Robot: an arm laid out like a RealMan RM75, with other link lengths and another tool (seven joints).
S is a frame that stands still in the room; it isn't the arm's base.
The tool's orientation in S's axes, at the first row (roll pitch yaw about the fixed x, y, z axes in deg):
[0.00 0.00 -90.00]
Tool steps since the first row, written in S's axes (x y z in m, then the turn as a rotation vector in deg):
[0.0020 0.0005 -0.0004 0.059 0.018 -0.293]
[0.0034 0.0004 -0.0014 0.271 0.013 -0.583]
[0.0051 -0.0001 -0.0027 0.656 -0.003 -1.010]
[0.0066 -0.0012 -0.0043 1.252 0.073 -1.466]
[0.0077 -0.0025 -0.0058 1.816 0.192 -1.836]
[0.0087 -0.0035 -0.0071 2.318 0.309 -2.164]
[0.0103 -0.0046 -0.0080 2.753 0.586 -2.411]
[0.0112 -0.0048 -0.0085 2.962 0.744 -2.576]
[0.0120 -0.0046 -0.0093 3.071 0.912 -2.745]
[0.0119 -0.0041 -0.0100 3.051 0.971 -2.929]
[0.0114 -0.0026 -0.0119 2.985 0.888 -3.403]
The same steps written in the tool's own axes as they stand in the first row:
[-0.0005 0.0020 -0.0004 -0.018 0.059 -0.293]
[-0.0004 0.0034 -0.0014 -0.013 0.271 -0.583]
[0.0001 0.0051 -0.0027 0.003 0.656 -1.010]
[0.0012 0.0066 -0.0043 -0.073 1.252 -1.466]
[0.0025 0.0077 -0.0058 -0.192 1.816 -1.836]
[0.0035 0.0087 -0.0071 -0.309 2.318 -2.164]
[0.0046 0.0103 -0.0080 -0.586 2.753 -2.411]
[0.0048 0.0112 -0.0085 -0.744 2.962 -2.576]
[0.0046 0.0120 -0.0093 -0.912 3.071 -2.745]
[0.0041 0.0119 -0.0100 -0.971 3.051 -2.929]
[0.0026 0.0114 -0.0119 -0.888 2.985 -3.403]

